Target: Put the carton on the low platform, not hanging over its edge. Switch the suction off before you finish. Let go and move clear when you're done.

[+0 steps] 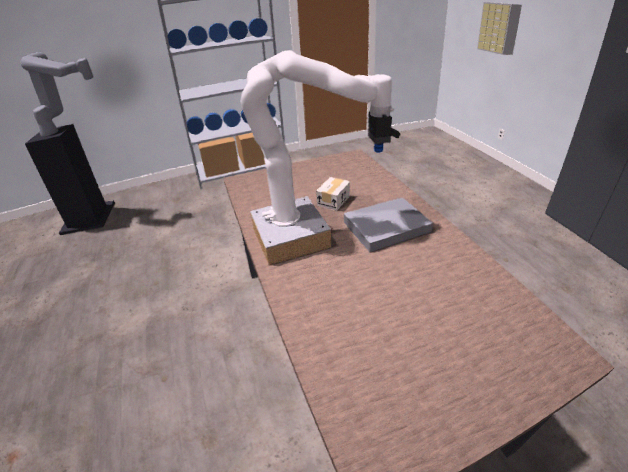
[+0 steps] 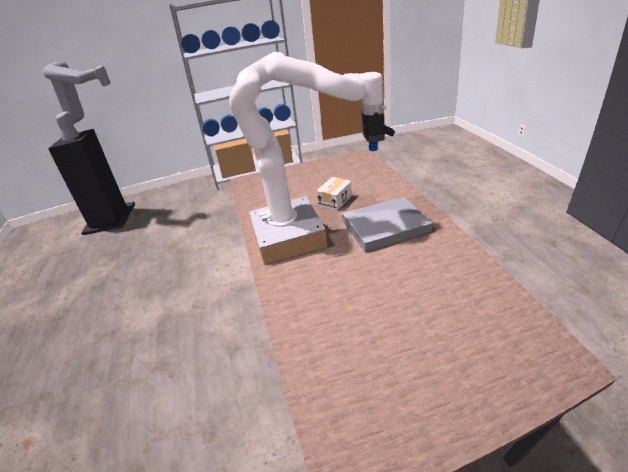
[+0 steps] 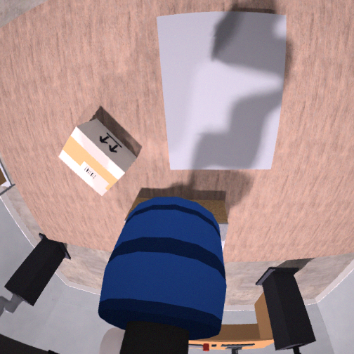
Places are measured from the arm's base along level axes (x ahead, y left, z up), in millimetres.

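Pixels of known places: hand, its tool point: (image 1: 378, 150) (image 2: 373, 149); arm's base, origin of its link: (image 1: 285, 217) (image 2: 282, 217).
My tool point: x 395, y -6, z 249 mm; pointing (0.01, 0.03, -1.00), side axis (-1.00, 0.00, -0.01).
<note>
Ahead of a thing's pixels: the offset from my tool point to its middle. Level surfaces: height alone.
A small white carton {dx -128, dy +224, dz -303 mm} (image 1: 333, 193) (image 2: 334, 193) (image 3: 98, 157) with a yellow-orange tape band and black arrows sits on the table, beside the platform and apart from it. The low grey platform {dx +40, dy -53, dz -322 mm} (image 1: 387, 223) (image 2: 386, 223) (image 3: 187, 90) lies flat on the table, with the arm's shadow across its top. My gripper, a blue suction cup (image 1: 378, 148) (image 2: 373, 146) (image 3: 172, 205), hangs high above the table and points down. It is open, with no carton on it and air below it.
The wooden table {dz -346 mm} (image 1: 406, 324) (image 2: 406, 324) carries the arm's square base block (image 1: 299, 248) (image 2: 294, 246), close to the platform and the carton. A shelf rack (image 1: 182, 109) (image 2: 197, 111) with blue round items stands behind the table. A grey arm on a black pedestal (image 1: 67, 177) (image 2: 91, 182) stands at the left.
</note>
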